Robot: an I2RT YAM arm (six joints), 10 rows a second.
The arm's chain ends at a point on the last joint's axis. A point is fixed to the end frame.
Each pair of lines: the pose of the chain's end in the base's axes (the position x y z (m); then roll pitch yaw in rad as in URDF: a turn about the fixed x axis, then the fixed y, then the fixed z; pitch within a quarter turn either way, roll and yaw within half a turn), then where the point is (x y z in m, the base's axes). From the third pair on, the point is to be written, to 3 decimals.
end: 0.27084 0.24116 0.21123 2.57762 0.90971 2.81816
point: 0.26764 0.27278 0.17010
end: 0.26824 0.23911 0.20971 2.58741 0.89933 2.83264
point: 0.26434 0.27060 0.16854
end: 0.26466 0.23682 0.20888 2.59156 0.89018 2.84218
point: 0.260 0.268 0.168
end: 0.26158 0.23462 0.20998 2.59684 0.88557 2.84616
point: 0.257 0.266 0.169
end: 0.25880 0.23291 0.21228 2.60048 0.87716 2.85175
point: 0.254 0.264 0.171
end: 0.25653 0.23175 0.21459 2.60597 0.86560 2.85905
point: 0.251 0.263 0.174
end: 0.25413 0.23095 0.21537 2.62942 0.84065 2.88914
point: 0.247 0.262 0.174
